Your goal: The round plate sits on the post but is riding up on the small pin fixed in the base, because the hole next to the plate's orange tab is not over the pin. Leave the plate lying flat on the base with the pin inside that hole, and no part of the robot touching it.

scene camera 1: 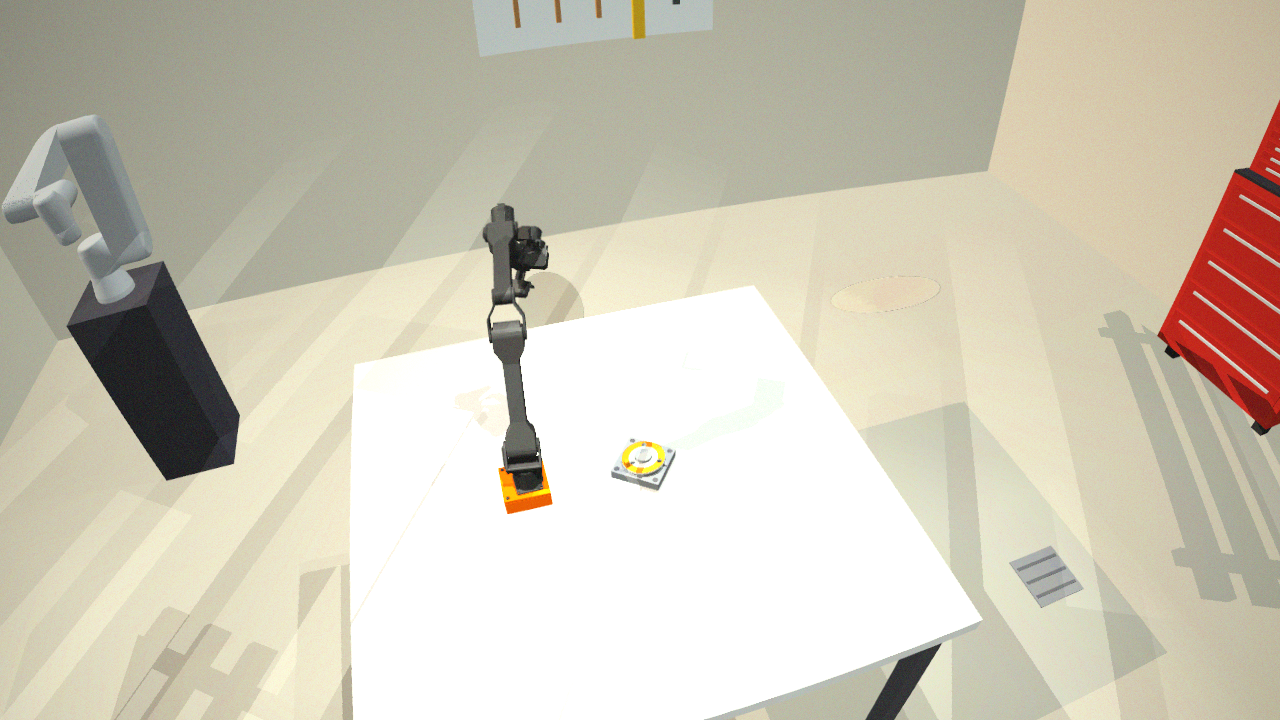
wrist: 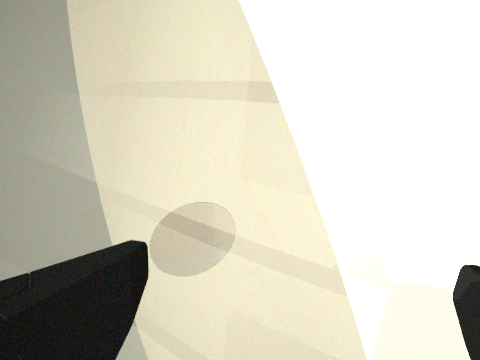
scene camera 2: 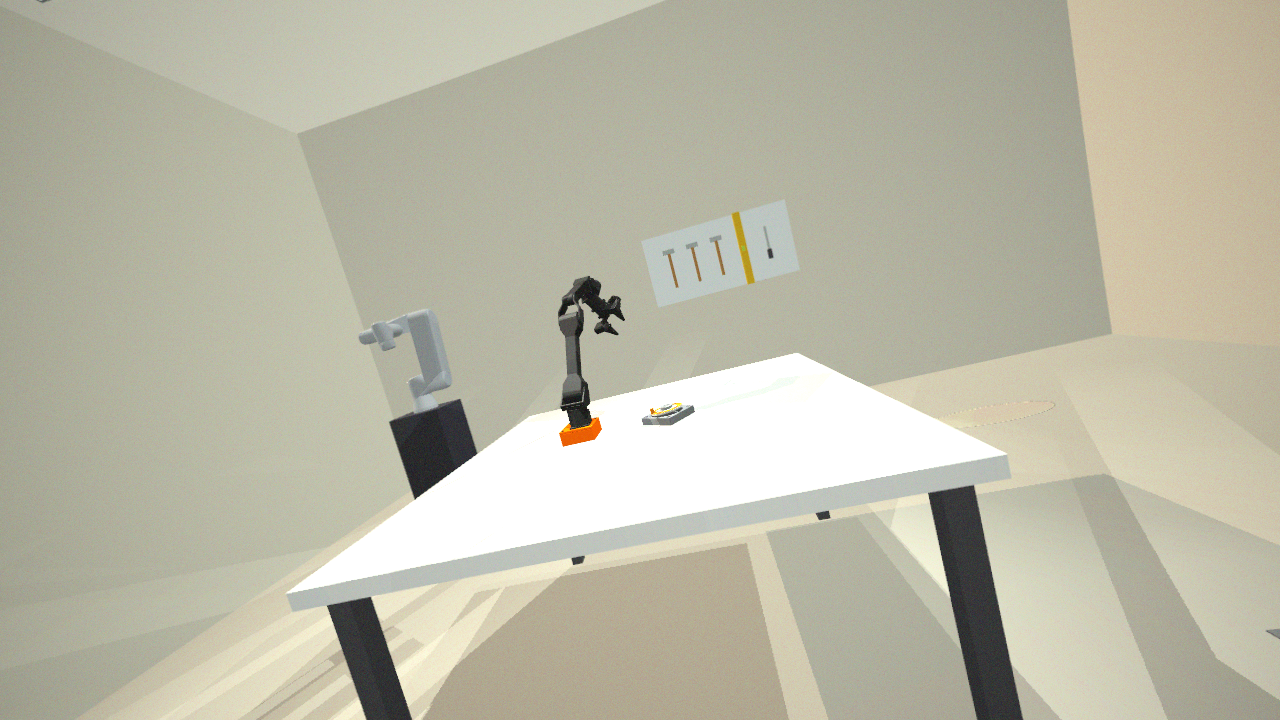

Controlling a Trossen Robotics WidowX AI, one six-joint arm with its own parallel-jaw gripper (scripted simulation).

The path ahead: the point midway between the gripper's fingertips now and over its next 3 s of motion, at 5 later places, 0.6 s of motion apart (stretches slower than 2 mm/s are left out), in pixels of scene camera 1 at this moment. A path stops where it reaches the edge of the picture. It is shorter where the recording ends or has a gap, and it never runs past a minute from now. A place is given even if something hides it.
My gripper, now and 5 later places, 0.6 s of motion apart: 536, 272; 613, 330; 628, 424; 622, 455; 623, 462; 630, 468
